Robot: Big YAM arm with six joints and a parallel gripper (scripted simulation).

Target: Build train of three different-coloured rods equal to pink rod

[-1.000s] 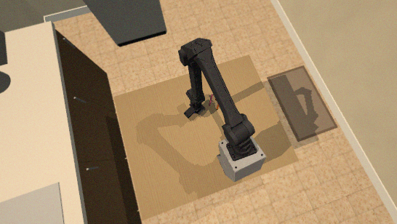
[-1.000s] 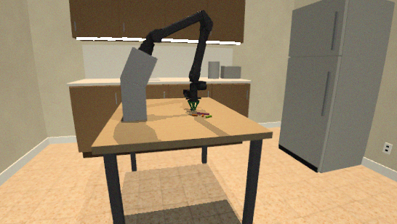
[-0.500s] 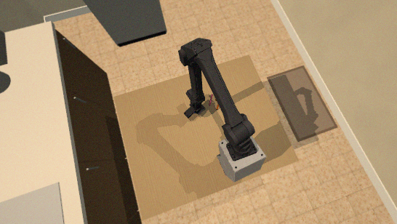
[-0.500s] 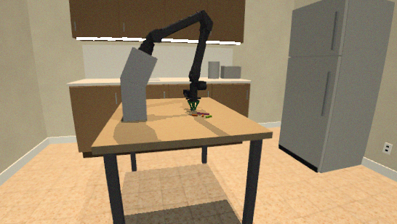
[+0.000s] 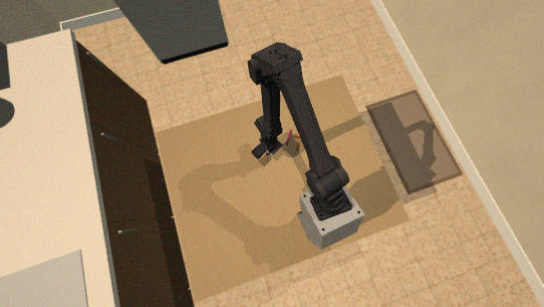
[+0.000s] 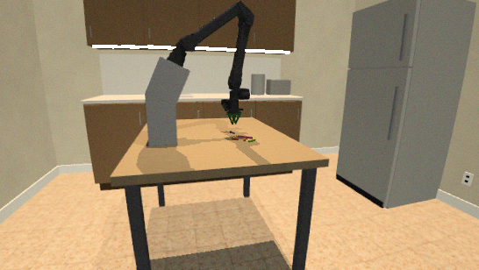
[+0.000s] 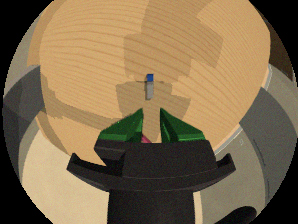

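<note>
Right now my hand is 6 cm short of the lime rod, 20 cm to the left of it and 6 cm above it. The rest, counted from my hand: grey rod: 1 cm to the left, 6 cm below; blue rod: 1 cm behind, 3 cm to the left, 6 cm below; pink rod: 4 cm ahead, 12 cm to the right, 6 cm below.
</note>
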